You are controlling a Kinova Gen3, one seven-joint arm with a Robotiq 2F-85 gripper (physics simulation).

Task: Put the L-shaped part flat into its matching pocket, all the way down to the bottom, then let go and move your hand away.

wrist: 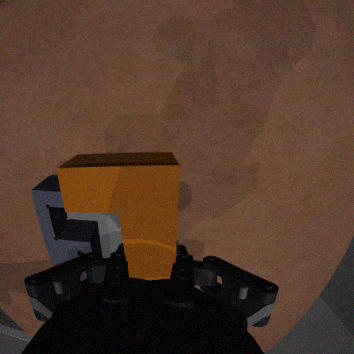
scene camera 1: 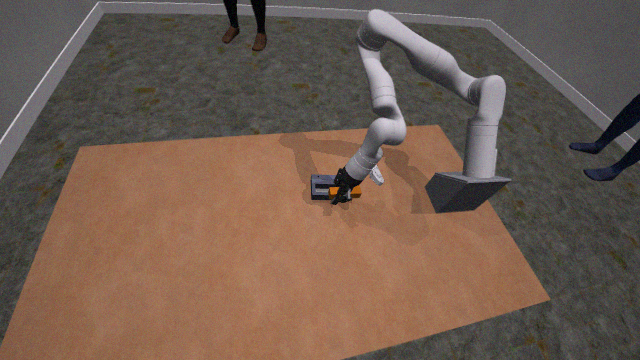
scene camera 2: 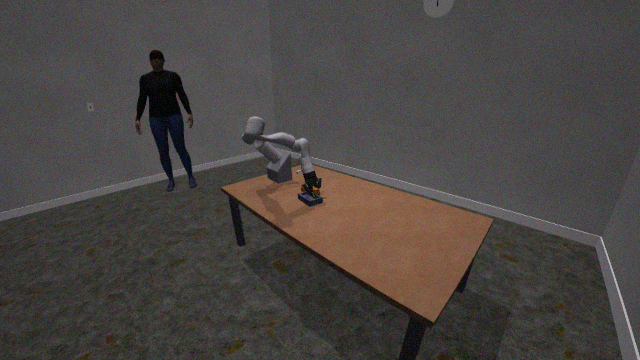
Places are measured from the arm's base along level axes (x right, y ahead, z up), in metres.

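Where they show: gripper, between the fingertips: point(scene camera 1: 331, 199); arm's base, origin of its link: point(scene camera 1: 476, 175) point(scene camera 2: 277, 158).
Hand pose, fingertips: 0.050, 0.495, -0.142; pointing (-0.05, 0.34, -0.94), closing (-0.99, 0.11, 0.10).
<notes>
Each offset is from my fingertips to the top centre of the thing, as dx, dy, dz. Level surfaces: height alone.
The orange L-shaped part @[+0.015, -0.041, +0.053] point(scene camera 1: 355, 192) point(scene camera 2: 304, 188) point(wrist: 149, 200) is over one side of the dark blue-grey block @[+0.048, -0.003, +0.023] point(scene camera 1: 318, 179) point(scene camera 2: 309, 200) point(wrist: 43, 215) with the pocket. It is offset from the pocket and higher than the block's top. In the wrist view, part of the pocket with its pale floor shows beside the inner corner of the L. My gripper point(scene camera 1: 342, 198) point(scene camera 2: 315, 189) point(wrist: 151, 248) is shut on the long leg of the L-shaped part, one finger on each side. The near end of the leg and much of the block are hidden by the part and gripper.
The block stands on the brown table top @[dz -0.014] point(scene camera 1: 200, 240) point(scene camera 2: 390, 225) point(wrist: 225, 75). The arm's grey base point(scene camera 1: 462, 194) point(scene camera 2: 280, 170) stands at the table's edge, to the right in scene camera 1. A person point(scene camera 2: 162, 95) stands on the floor away from the table.
</notes>
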